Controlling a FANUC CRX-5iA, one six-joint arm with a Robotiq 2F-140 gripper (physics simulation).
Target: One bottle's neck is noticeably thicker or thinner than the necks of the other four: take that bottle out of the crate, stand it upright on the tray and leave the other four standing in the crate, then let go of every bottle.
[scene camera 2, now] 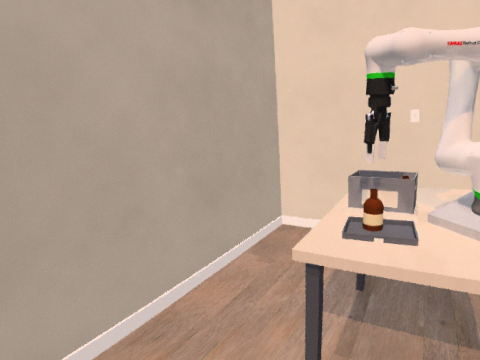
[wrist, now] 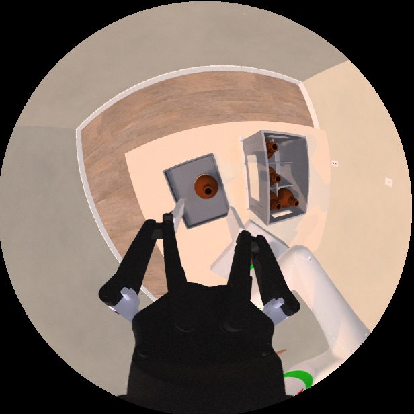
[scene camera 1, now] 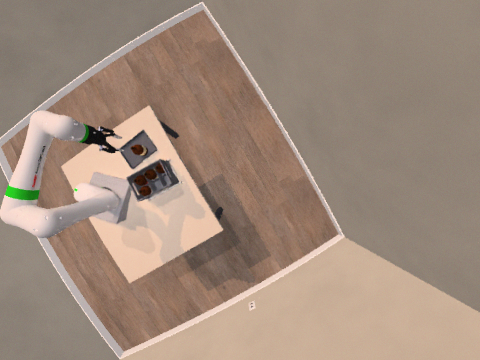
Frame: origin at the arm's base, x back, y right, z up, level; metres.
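Where they show: gripper, fingertip midpoint: (scene camera 2: 375, 160) (scene camera 1: 121, 144).
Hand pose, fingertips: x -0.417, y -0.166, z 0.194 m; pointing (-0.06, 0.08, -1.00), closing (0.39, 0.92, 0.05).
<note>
Each offset is from my fingertips to the centre of the thing. "spot": to the spot under its first point. Level surfaces: height alone.
A brown bottle @(dy +0.014, dx -0.005, dz -0.189 m) (scene camera 1: 138, 150) (scene camera 2: 373, 207) (wrist: 206, 186) with a cream label stands upright on the dark grey tray @(spot: dy +0.023, dx +0.115, dz -0.267 m) (scene camera 1: 131, 160) (scene camera 2: 402, 230) (wrist: 182, 175). The grey crate @(dy +0.267, dx +0.004, dz -0.184 m) (scene camera 2: 355, 195) (wrist: 255, 145) stands beside the tray and holds several brown bottles, among them one at a corner @(spot: dy +0.303, dx +0.080, dz -0.133 m) (scene camera 1: 144, 190) (wrist: 287, 197) and one in the middle of a row @(spot: dy +0.231, dx -0.016, dz -0.149 m) (scene camera 1: 151, 174) (wrist: 274, 177). Their lower parts are hidden by the crate walls. My gripper (scene camera 1: 119, 143) (scene camera 2: 376, 154) (wrist: 205, 209) is open and empty, fingers pointing down, above and apart from the tray bottle's neck.
The tray and crate stand on a light wooden table @(dz -0.272 m) (scene camera 1: 185, 240) (scene camera 2: 320, 250). The arm's grey base block (scene camera 1: 107, 181) is next to the crate, and the white arm bends around that side. The crate's walls rise higher than the tray's low rim.
</note>
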